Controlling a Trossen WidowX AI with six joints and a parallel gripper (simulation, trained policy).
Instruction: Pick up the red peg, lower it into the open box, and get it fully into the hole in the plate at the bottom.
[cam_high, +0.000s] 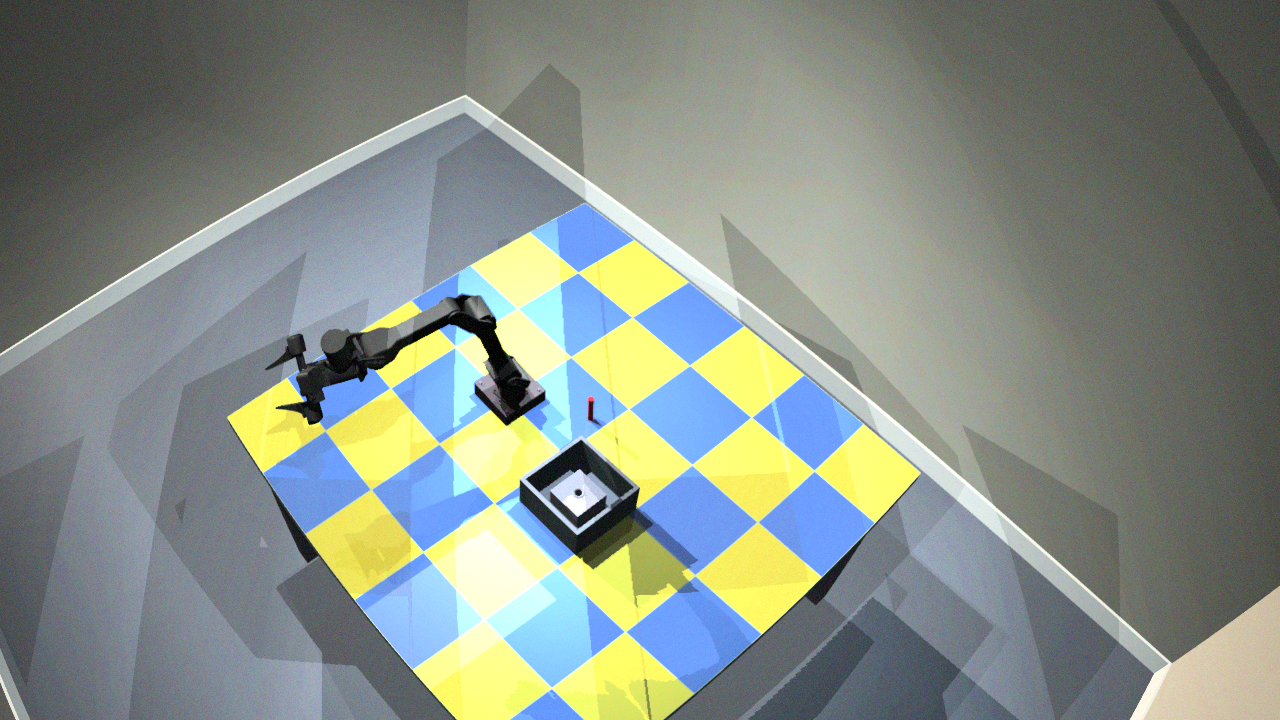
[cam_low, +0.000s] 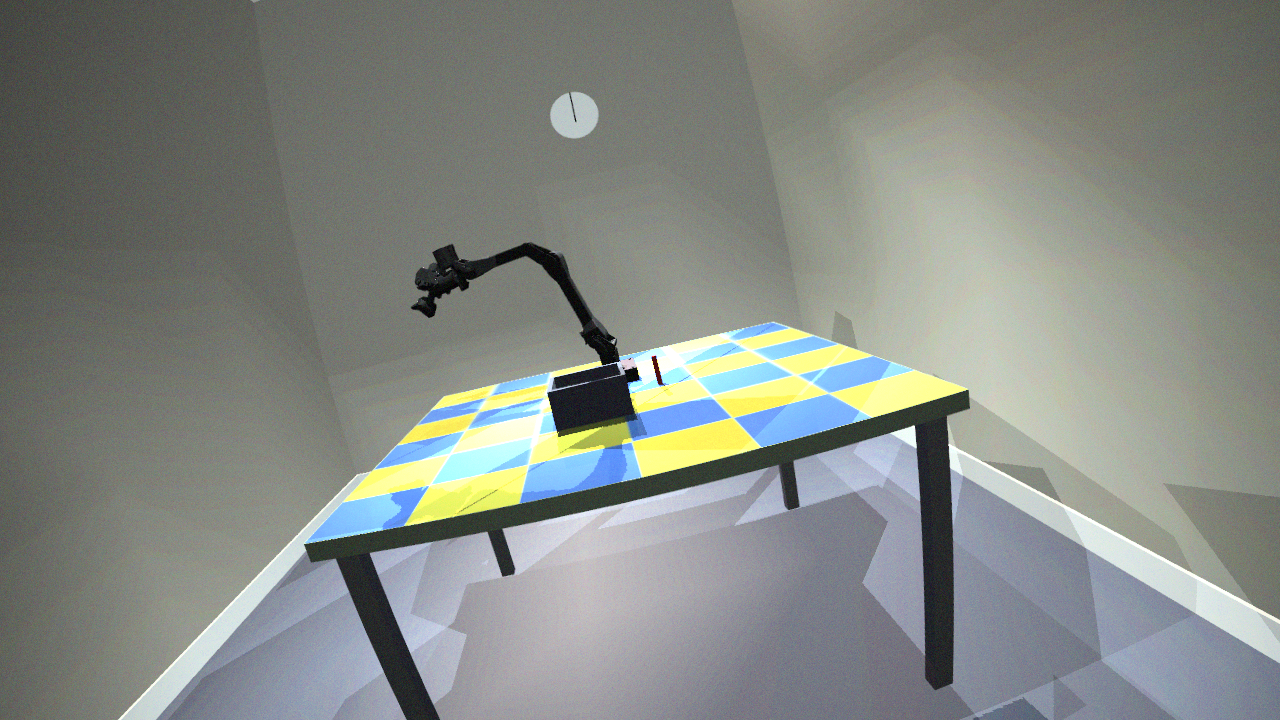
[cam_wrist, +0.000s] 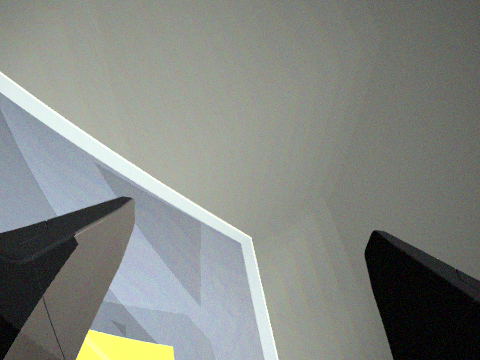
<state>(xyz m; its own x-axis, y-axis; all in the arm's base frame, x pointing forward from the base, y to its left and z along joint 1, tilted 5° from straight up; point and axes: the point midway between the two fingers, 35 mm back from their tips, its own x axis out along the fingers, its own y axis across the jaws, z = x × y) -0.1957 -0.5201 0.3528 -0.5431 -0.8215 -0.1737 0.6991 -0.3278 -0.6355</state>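
The red peg is 360 mm ahead of my gripper tip, 660 mm to the left of it and 350 mm below it. Round my gripper tip: dark box: 500 mm ahead, 450 mm to the left, 360 mm below; then pale plate: 500 mm ahead, 450 mm to the left, 340 mm below.
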